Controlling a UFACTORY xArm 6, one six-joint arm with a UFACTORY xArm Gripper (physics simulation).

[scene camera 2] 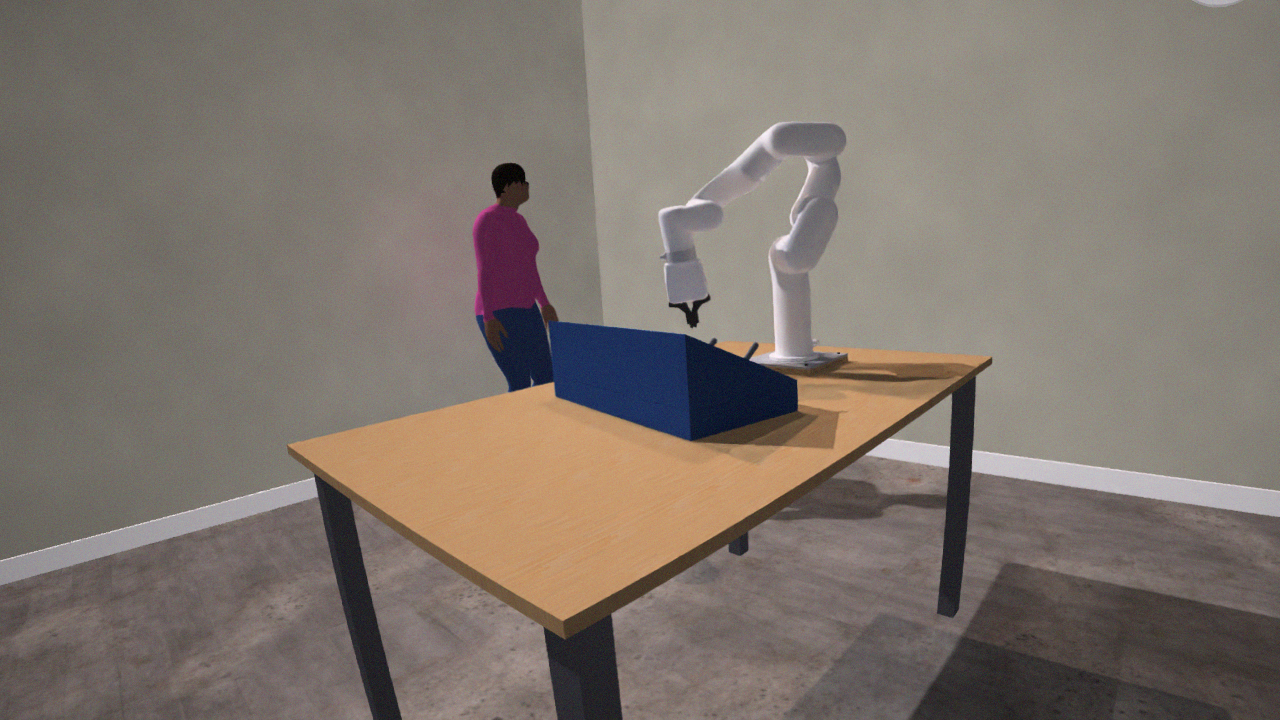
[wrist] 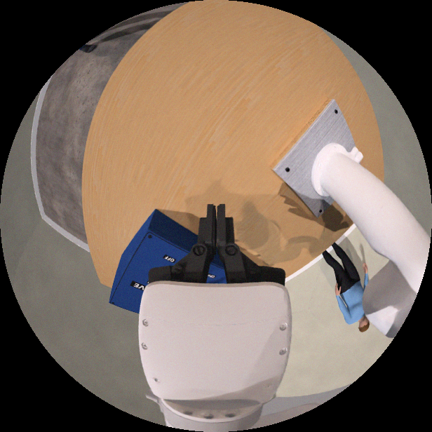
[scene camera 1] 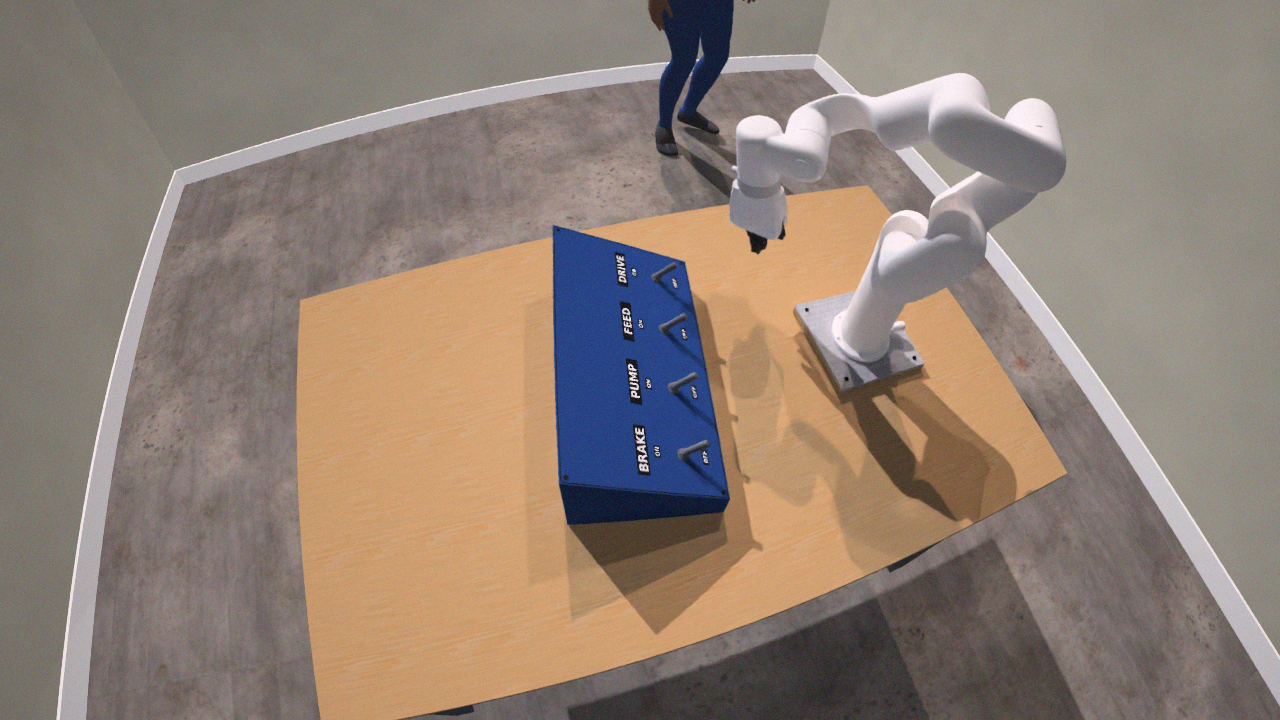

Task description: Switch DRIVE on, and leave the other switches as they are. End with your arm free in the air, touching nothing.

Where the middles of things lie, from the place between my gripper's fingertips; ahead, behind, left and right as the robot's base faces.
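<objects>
Relative to the blue switch panel (scene camera 1: 622,426), my hand is 40 mm above it, 300 mm short of it and 180 mm to the right of it.
</objects>
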